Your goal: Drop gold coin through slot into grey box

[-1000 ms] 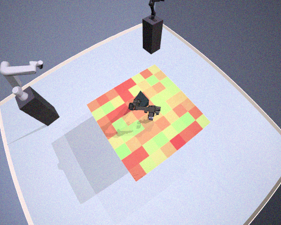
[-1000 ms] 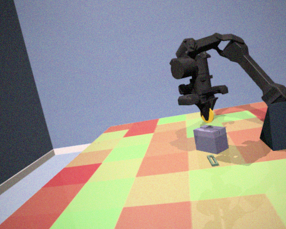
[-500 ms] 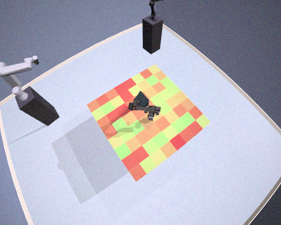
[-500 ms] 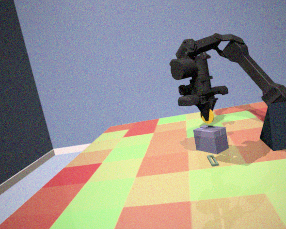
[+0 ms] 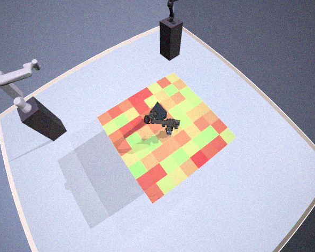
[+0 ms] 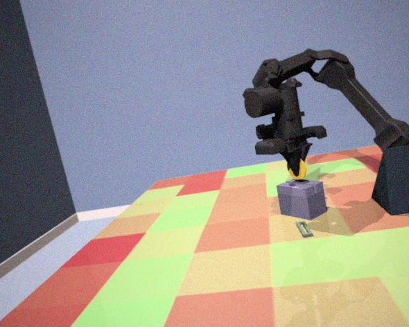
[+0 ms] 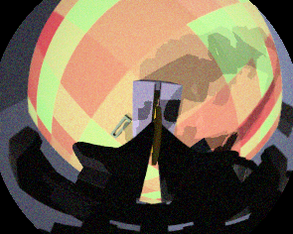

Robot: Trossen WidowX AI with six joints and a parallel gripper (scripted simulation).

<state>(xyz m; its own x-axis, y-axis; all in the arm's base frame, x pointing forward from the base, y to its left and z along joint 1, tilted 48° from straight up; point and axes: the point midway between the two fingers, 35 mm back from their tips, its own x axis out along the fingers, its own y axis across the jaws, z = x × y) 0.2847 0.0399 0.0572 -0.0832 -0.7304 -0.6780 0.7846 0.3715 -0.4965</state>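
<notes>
Now: the gold coin 20 mm above my gripper tip.
</notes>
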